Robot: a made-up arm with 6 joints.
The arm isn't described. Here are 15 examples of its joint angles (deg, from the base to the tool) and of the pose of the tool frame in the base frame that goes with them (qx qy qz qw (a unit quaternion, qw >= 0); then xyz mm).
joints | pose
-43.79 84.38 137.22 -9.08 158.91 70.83 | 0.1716 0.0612 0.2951 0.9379 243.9 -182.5 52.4
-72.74 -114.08 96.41 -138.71 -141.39 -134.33 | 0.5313 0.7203 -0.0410 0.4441 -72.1 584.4 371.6
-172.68 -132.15 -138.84 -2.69 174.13 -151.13 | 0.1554 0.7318 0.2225 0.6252 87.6 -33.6 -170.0
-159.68 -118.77 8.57 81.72 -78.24 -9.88 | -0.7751 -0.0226 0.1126 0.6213 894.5 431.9 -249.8
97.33 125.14 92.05 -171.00 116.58 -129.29 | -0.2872 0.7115 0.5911 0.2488 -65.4 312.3 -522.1
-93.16 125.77 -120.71 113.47 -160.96 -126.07 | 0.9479 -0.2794 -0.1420 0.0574 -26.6 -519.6 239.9
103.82 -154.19 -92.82 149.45 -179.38 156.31 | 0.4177 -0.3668 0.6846 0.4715 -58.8 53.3 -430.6
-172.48 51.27 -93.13 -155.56 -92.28 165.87 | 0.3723 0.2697 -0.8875 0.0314 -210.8 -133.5 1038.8
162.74 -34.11 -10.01 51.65 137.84 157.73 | 0.4639 -0.6371 -0.2151 0.5767 488.3 -278.5 1024.7
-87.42 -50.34 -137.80 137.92 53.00 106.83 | -0.2296 0.8386 -0.4448 0.2150 109.6 285.2 38.6
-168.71 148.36 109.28 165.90 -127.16 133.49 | -0.2404 -0.0054 0.9394 0.2442 114.8 5.4 -243.4
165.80 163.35 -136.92 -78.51 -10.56 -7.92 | -0.1177 -0.1946 0.6376 0.7361 -446.6 39.7 240.6
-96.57 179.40 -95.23 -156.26 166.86 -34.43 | -0.6401 0.1902 0.1959 0.7181 -8.4 -352.5 -286.6
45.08 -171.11 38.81 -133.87 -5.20 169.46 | 0.0614 -0.8990 0.2573 0.3492 -437.2 -361.1 -764.9
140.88 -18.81 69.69 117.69 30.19 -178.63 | -0.2605 -0.2623 0.6694 0.6444 -277.6 84.8 1190.5
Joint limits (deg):
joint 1: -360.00..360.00
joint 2: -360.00..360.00
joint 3: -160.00..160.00
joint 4: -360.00..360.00
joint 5: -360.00..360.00
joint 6: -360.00..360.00
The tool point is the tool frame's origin. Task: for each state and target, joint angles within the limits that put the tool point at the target. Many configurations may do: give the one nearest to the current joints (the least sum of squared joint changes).
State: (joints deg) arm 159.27 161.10 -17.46 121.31 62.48 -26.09
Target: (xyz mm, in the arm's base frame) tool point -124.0 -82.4 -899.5
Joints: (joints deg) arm 150.53 186.76 -11.44 135.86 60.73 -26.09
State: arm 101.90 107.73 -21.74 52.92 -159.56 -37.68
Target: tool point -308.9 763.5 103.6
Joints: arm 111.36 119.21 -50.98 50.14 -161.24 -37.68
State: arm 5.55 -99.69 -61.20 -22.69 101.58 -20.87
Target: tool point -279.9 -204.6 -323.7
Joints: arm 28.99 -104.96 -116.49 -40.40 108.67 -20.87
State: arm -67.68 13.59 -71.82 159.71 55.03 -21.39
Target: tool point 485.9 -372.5 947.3
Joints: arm -47.17 74.57 -58.38 153.20 63.13 -21.39
